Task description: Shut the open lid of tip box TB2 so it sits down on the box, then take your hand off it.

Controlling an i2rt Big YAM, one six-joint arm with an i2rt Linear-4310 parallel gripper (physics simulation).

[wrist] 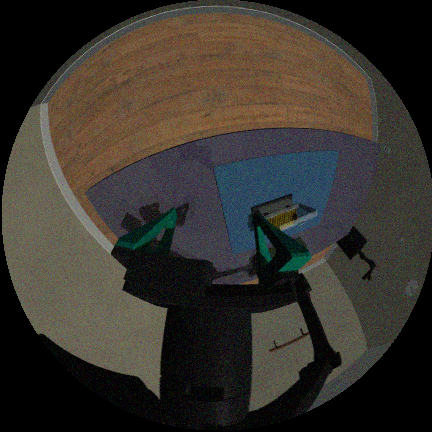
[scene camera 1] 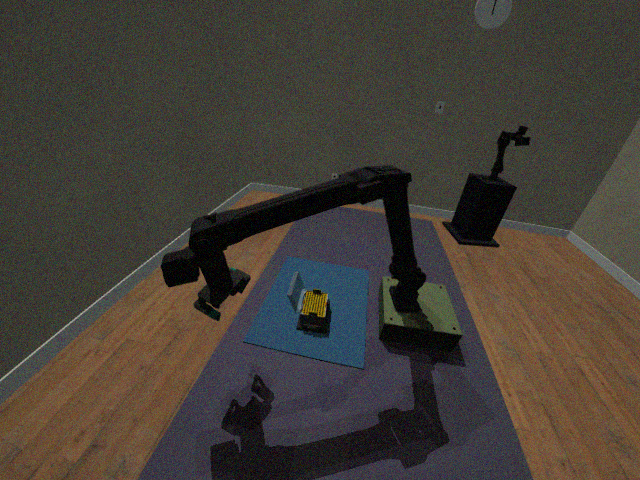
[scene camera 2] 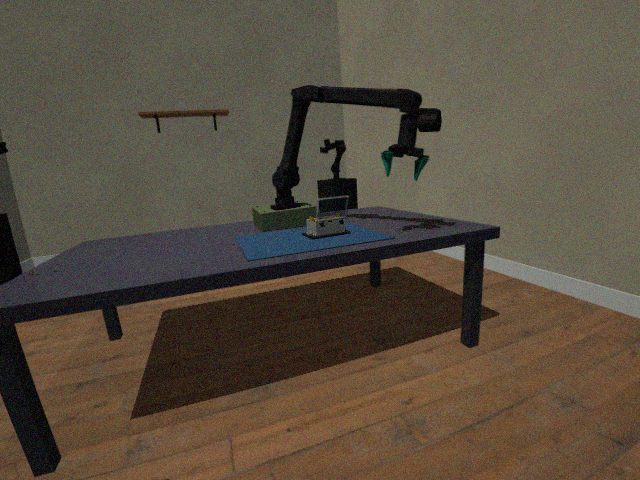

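Where they show: gripper, between the fingertips: [wrist: 215, 214] [scene camera 1: 229, 305] [scene camera 2: 401, 178]; arm's base, origin of its link: [scene camera 1: 403, 300] [scene camera 2: 285, 207].
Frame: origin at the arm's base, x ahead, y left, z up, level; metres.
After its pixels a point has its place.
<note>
The tip box TB2 [scene camera 1: 313, 321] @(y 0.080, x 0.326, z -0.051 m) [scene camera 2: 324, 227] @(y -0.009, x 0.364, z -0.047 m) [wrist: 281, 219] @(y 0.053, x 0.410, z 0.038 m) stands upright on the blue mat [scene camera 1: 343, 338] @(y 0.119, x 0.219, z -0.082 m) [scene camera 2: 273, 248] @(y -0.221, x 0.389, z -0.082 m) [wrist: 240, 185] @(y 0.107, x 0.472, z -0.082 m), its yellow tip rack showing. Its pale, see-through lid [scene camera 1: 295, 290] @(y 0.008, x 0.397, z 0.021 m) [scene camera 2: 333, 197] @(y 0.013, x 0.404, z 0.062 m) [wrist: 306, 212] @(y -0.016, x 0.408, z 0.052 m) is open and stands up from one long side of the box. My gripper [scene camera 1: 225, 305] @(y 0.183, x 0.564, z 0.114 m) [scene camera 2: 402, 177] @(y 0.183, x 0.564, z 0.114 m) [wrist: 215, 214] @(y 0.183, x 0.564, z 0.114 m) is open and empty, with green fingers pointing down. It hangs high above the table, off to one side of the box and well apart from the lid. In the wrist view one finger overlaps the near corner of the box. No label can be read.
The arm's green base block [scene camera 1: 434, 312] @(y 0.057, x -0.098, z 0.004 m) [scene camera 2: 281, 217] @(y -0.051, x 0.066, z -0.032 m) stands on the purple table [scene camera 1: 330, 392] @(y 0.302, x 0.265, z -0.085 m) [scene camera 2: 155, 258] @(y -0.572, x 0.213, z -0.085 m) [wrist: 200, 175] @(y 0.198, x 0.545, z -0.085 m) beside the mat. A dark pedestal [scene camera 1: 480, 206] [scene camera 2: 348, 188] with a small arm stands on the floor beyond the table. The arm casts a shadow on the table.
</note>
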